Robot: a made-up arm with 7 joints.
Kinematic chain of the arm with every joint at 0, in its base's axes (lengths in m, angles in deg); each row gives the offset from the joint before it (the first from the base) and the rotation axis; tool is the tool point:
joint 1: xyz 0 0 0.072 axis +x
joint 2: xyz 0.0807 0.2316 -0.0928 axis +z
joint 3: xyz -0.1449 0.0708 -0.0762 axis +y
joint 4: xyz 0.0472 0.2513 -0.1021 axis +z
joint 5: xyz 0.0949 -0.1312 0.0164 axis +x
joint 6: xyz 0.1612 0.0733 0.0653 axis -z
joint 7: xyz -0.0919 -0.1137 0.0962 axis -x
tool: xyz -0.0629 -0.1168 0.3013
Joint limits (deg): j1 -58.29..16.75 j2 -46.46..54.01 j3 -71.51..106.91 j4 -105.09..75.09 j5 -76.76..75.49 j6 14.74..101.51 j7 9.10..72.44
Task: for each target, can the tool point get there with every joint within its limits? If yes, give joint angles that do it. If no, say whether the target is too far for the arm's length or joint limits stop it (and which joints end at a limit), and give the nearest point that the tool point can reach.
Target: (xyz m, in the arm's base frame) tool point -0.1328 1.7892 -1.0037
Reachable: no: too far | nearest point -0.0251 0.9929 -0.5249 | short by 0.935 m
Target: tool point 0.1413 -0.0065 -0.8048
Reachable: yes | joints -50.06 0.25 68.83 -48.29 -50.75 77.65 33.78
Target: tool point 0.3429 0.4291 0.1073
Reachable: yes | joints -1.42 -18.07 46.70 -32.44 -6.35 34.31 16.72
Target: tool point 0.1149 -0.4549 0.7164
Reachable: no: joint limits stop it (at a limit: joint 1, joint 2, joint 3, joint 5, joint 6) | nearest point 0.0024 -0.0959 0.4484 | short by 0.462 m
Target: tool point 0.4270 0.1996 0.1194
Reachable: yes | joints -0.28 -37.18 21.23 39.13 41.74 22.30 52.42
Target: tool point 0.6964 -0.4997 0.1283
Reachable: no: joint limits stop it (at a limit: joint 1, joint 2, joint 5, joint 6) | nearest point 0.5448 -0.2897 -0.0733 | short by 0.328 m
